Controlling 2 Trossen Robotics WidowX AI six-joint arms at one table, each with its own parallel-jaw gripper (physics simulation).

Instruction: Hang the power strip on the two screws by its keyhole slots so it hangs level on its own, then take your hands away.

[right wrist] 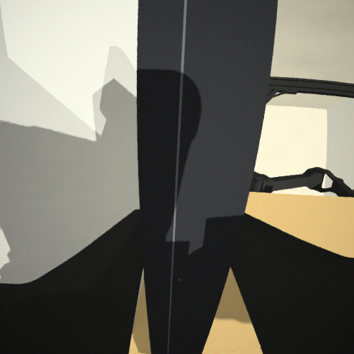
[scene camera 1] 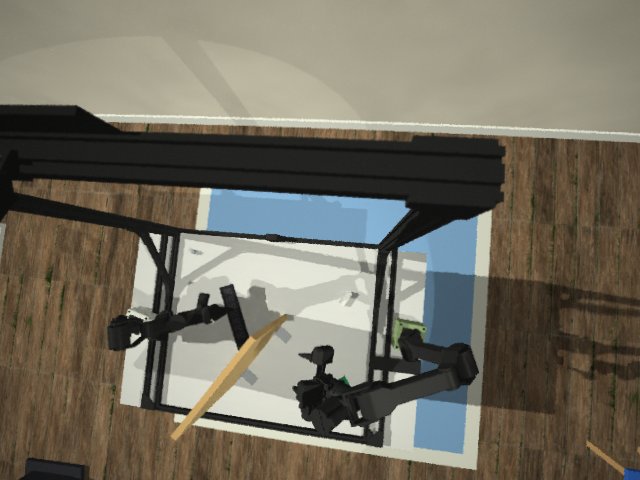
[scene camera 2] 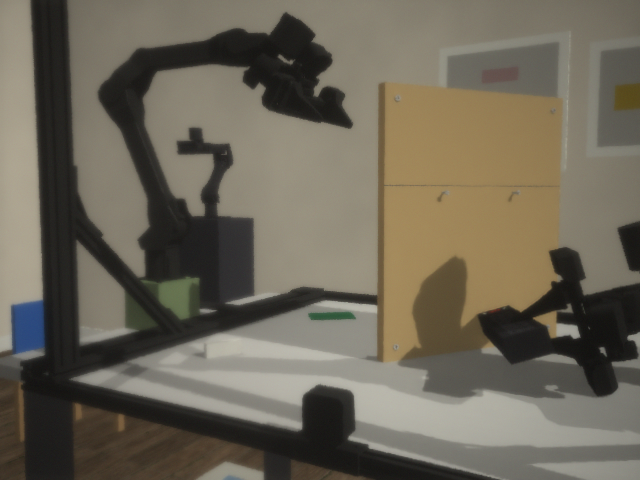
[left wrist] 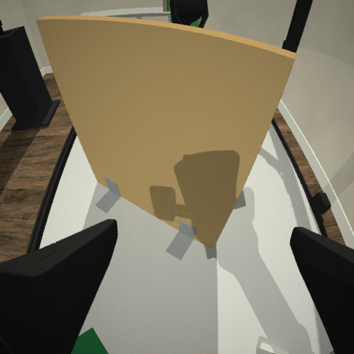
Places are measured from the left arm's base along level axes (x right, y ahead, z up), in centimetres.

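Pixels of known places: left gripper, fingertip midpoint: [scene camera 1: 296, 370] [scene camera 2: 337, 123]; right gripper, fingertip midpoint: [scene camera 1: 233, 308]; left arm's base at its link origin: [scene camera 1: 410, 338] [scene camera 2: 162, 278]; right arm's base at its link origin: [scene camera 1: 134, 324].
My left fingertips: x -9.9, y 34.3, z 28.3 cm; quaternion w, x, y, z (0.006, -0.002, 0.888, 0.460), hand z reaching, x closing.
Observation:
For each thing: its middle in the pictures, then the offset to it from my left fingertips.
- black power strip at the middle of its body: [scene camera 2: 509, 330] [scene camera 1: 236, 319] dx +2.7, dy +31.0, dz -31.3 cm
- upright wooden board at the middle of its body: [scene camera 2: 475, 222] [scene camera 1: 240, 365] dx -8.6, dy +21.4, dz -16.7 cm
- left screw at the middle of its body: [scene camera 2: 445, 192] dx -1.5, dy +19.3, dz -11.9 cm
- right screw at the middle of its body: [scene camera 2: 516, 192] dx -14.3, dy +26.2, dz -11.9 cm
- green flat piece at the middle of its body: [scene camera 2: 331, 315] dx -16.8, dy -12.7, dz -37.6 cm
- small white block at the middle of its body: [scene camera 2: 223, 348] [scene camera 1: 346, 298] dx +18.4, dy -9.6, dz -36.6 cm
The black power strip [scene camera 1: 235, 317] [scene camera 2: 516, 335] [right wrist: 215, 125] is off the screws, held near the board's lower part and seen nearly end-on in scene camera 2, with a small red part. My right gripper [scene camera 1: 224, 310] [right wrist: 181, 216] is shut on it. The keyhole slots cannot be made out. The upright wooden board [scene camera 1: 232, 372] [scene camera 2: 465, 144] [left wrist: 150, 85] carries a left screw [scene camera 2: 445, 192] and a right screw [scene camera 2: 515, 192] below a dark horizontal line; both are bare. My left gripper [scene camera 2: 336, 119] [left wrist: 206, 233] is open and empty, high on the board's back side.
Grey brackets [left wrist: 181, 242] stand at the board's foot. A green flat piece [scene camera 2: 331, 315] and a small white block [scene camera 2: 222, 347] [scene camera 1: 348, 298] lie on the table. A dark frame [scene camera 2: 54, 180] surrounds the table, with a small black box [scene camera 2: 328, 413] on its near rail.

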